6 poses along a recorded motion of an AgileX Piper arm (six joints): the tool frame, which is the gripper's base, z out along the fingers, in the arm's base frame.
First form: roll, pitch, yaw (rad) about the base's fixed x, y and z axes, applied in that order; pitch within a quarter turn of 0, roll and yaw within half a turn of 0; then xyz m.
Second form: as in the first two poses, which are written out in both.
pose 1, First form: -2.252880 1.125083 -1.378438 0.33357 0.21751 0.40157
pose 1, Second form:
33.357 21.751 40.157
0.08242 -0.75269 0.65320
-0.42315 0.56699 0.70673
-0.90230 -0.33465 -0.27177

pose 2, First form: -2.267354 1.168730 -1.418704 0.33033 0.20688 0.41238
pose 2, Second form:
33.033 20.688 41.238
0.05929 -0.74112 0.66875
-0.38680 0.60053 0.69982
-0.92025 -0.30016 -0.25106

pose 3, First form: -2.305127 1.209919 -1.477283 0.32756 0.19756 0.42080
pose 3, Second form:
32.756 19.756 42.080
0.03297 -0.73201 0.68050
-0.35155 0.62886 0.69350
-0.93559 -0.26210 -0.23661

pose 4, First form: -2.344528 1.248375 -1.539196 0.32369 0.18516 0.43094
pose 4, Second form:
32.369 18.516 43.094
0.01001 -0.71990 0.69401
-0.31671 0.65603 0.68507
-0.94847 -0.22666 -0.22143

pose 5, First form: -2.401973 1.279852 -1.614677 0.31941 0.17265 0.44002
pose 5, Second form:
31.941 17.265 44.002
-0.01258 -0.70969 0.70440
-0.28658 0.67746 0.67743
-0.95797 -0.19334 -0.21191

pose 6, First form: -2.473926 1.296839 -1.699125 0.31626 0.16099 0.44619
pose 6, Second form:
31.626 16.099 44.619
-0.03462 -0.70253 0.71081
-0.26832 0.69166 0.67053
-0.96271 -0.16751 -0.21245

